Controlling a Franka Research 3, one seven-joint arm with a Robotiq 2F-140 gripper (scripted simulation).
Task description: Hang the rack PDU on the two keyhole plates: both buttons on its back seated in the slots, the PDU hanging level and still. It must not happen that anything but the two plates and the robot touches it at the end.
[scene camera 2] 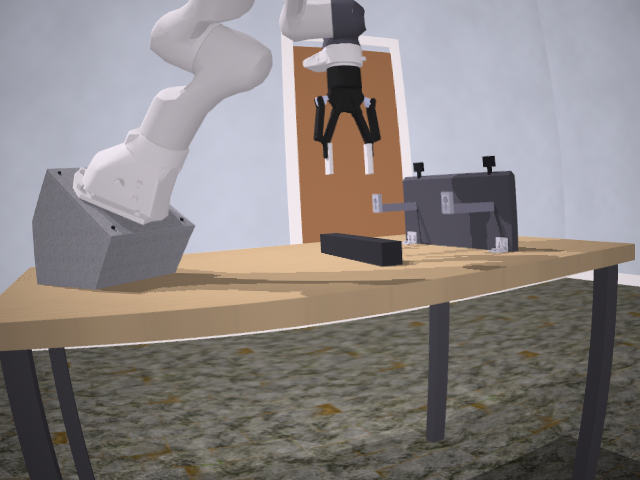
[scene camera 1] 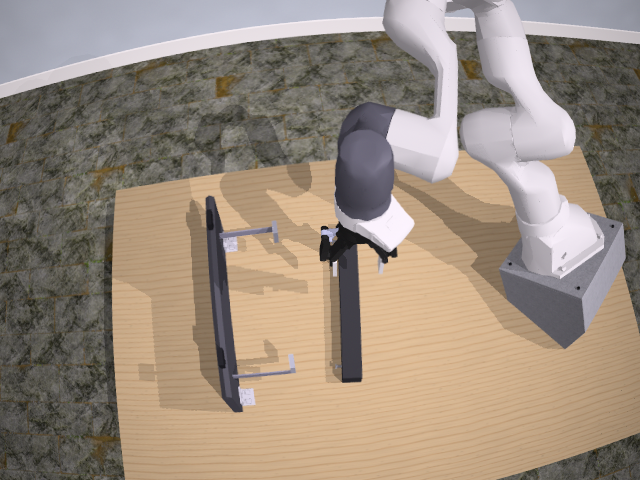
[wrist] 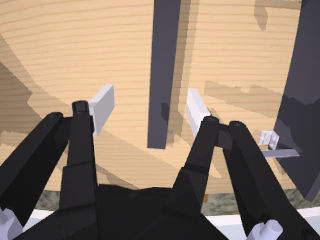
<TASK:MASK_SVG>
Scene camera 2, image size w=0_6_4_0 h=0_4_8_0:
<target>gripper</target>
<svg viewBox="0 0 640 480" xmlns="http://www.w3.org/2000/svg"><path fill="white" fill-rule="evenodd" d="M327 68L328 93L326 96L318 96L314 99L316 105L314 140L323 144L326 175L334 174L332 143L330 142L339 115L343 112L351 113L364 140L365 174L374 174L373 143L381 140L375 110L376 99L364 97L360 67L352 65ZM362 102L364 102L364 106L366 107L369 128L360 108ZM328 100L333 108L323 136L325 105Z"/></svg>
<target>rack PDU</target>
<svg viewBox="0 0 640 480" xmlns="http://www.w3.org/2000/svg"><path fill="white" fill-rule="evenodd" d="M320 234L321 253L381 267L403 265L402 241L341 233Z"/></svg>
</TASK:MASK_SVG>
